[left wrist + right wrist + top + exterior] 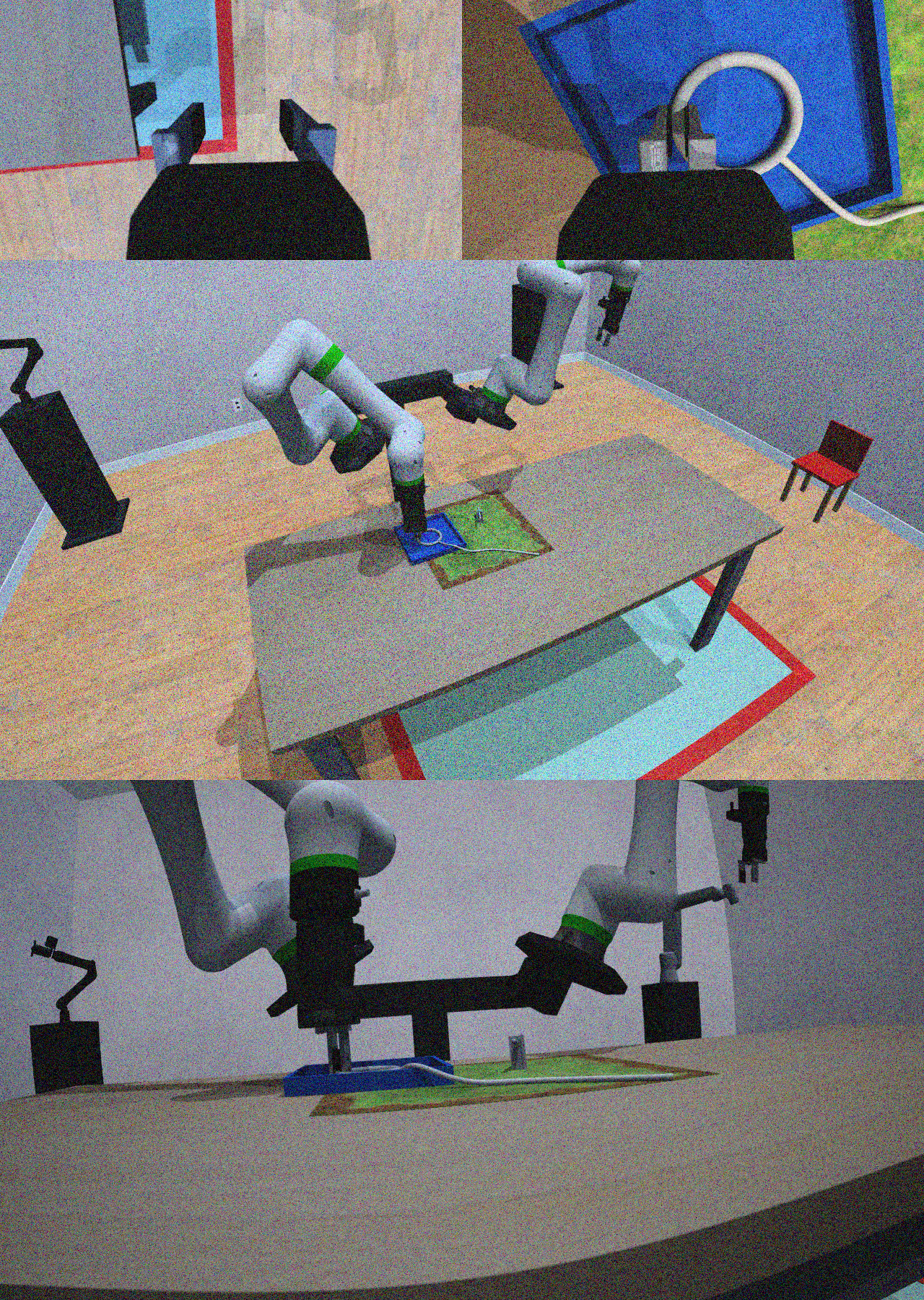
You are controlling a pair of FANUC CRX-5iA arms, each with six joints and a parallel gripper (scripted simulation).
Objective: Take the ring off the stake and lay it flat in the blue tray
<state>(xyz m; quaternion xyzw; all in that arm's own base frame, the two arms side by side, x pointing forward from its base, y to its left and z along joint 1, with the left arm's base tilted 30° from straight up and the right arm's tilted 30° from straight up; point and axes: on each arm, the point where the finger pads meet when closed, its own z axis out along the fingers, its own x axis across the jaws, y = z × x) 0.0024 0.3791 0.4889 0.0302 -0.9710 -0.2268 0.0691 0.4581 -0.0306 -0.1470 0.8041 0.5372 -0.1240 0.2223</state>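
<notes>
Right now the grey ring is 10 mm ahead of my right hand, 40 mm to the left of it and 10 mm below it. The rest, counted from my right hand: grey stake (240 mm to the left); blue tray (10 mm ahead, 40 mm to the left, 20 mm below).
</notes>
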